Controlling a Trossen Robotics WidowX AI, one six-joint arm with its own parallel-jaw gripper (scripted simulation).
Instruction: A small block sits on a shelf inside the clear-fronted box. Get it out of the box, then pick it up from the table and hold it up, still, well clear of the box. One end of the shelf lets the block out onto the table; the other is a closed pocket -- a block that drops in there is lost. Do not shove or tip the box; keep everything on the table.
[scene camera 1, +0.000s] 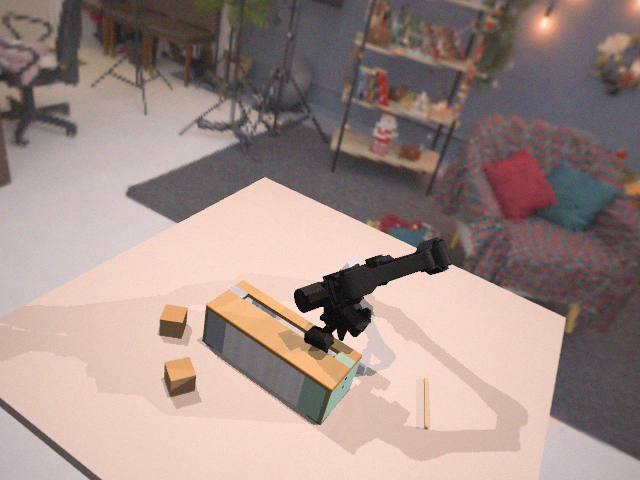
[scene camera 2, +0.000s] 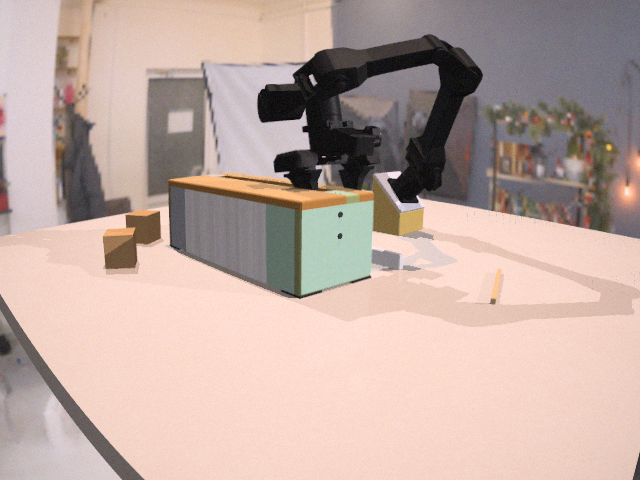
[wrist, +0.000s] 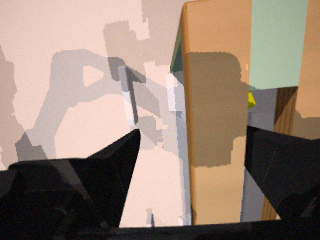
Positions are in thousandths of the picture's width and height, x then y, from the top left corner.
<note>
In view: the gripper (scene camera 1: 520, 728) and a box (scene camera 2: 474, 503).
The box is seen too in scene camera 1 (scene camera 1: 416, 707) and in the wrist view (wrist: 680, 248). The gripper shows as well in the wrist view (wrist: 561, 535).
</note>
